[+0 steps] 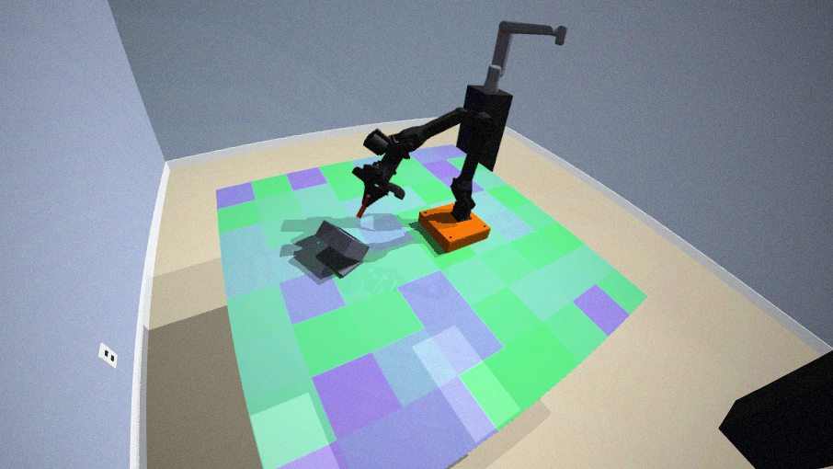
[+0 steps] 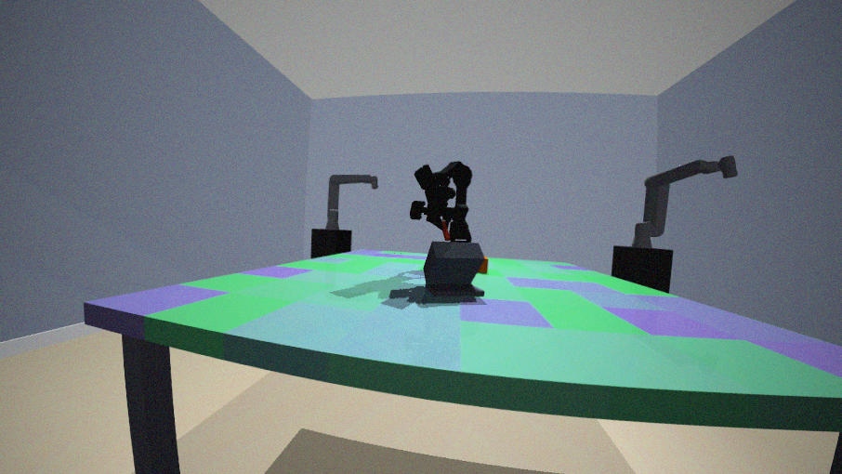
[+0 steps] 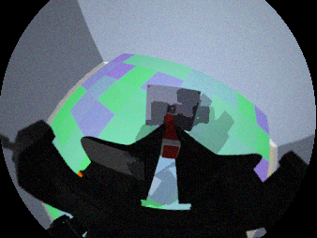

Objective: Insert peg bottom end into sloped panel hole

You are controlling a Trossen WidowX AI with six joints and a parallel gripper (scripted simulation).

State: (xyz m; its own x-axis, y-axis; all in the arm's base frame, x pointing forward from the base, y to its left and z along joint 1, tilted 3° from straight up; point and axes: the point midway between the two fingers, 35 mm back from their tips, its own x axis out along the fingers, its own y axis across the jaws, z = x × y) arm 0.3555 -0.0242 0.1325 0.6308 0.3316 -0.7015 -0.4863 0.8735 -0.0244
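Now: the dark grey sloped panel 80 mm ahead of my gripper tip, 40 mm to the left of it and 90 mm below it. The rest, counted from my gripper tip: red peg 10 mm behind, 10 mm to the right, 10 mm above.
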